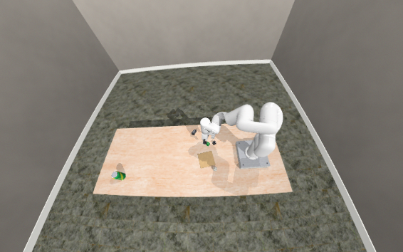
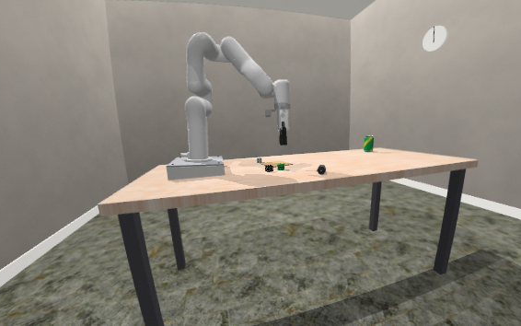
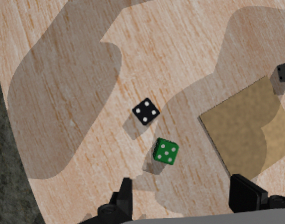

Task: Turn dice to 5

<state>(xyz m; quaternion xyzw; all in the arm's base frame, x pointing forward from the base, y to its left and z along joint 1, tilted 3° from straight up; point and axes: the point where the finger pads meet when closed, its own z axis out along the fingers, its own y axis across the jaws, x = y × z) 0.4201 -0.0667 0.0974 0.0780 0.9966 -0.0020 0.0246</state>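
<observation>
Right now the green die is 10 mm behind my hand and 120 mm below it. Also, from my hand: dark tool: 140 mm ahead, 130 mm to the right, 120 mm below; then tan mat: 10 mm behind, 150 mm to the left, 130 mm below; then black die: 70 mm behind, 20 mm to the right, 120 mm below.
</observation>
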